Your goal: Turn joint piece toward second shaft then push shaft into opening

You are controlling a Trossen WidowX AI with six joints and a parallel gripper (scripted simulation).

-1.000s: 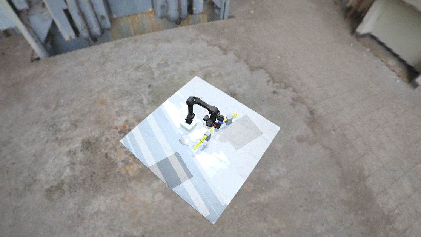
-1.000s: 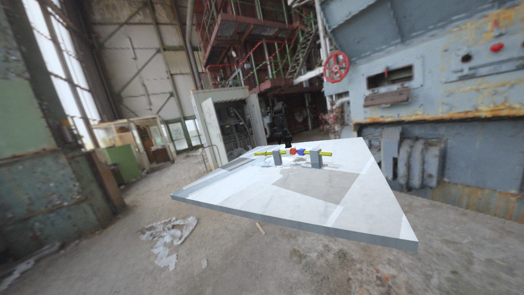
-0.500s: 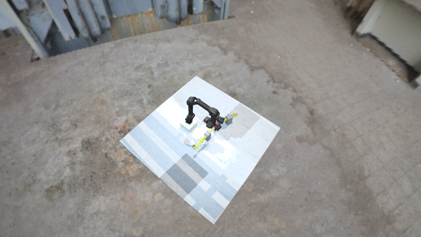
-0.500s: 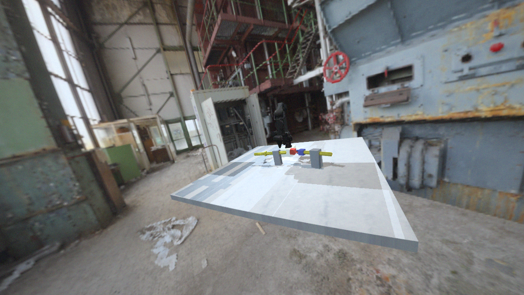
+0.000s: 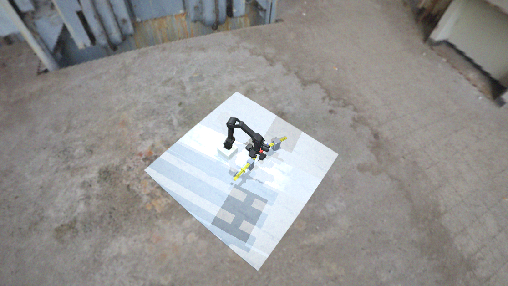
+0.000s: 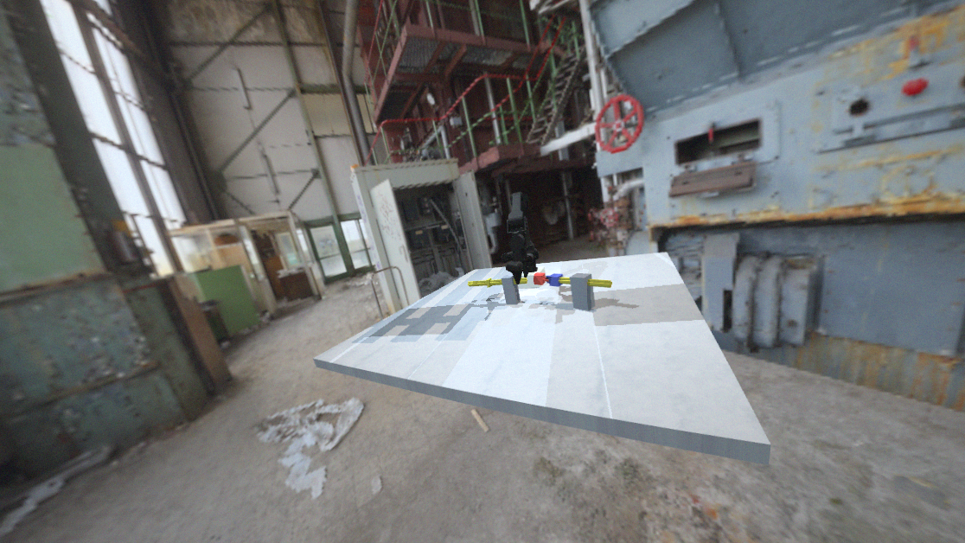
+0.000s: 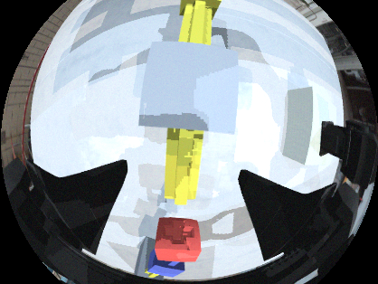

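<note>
Now: gripper tip 2 cm short of the red joint piece and 8 cm to the right of it.
</note>
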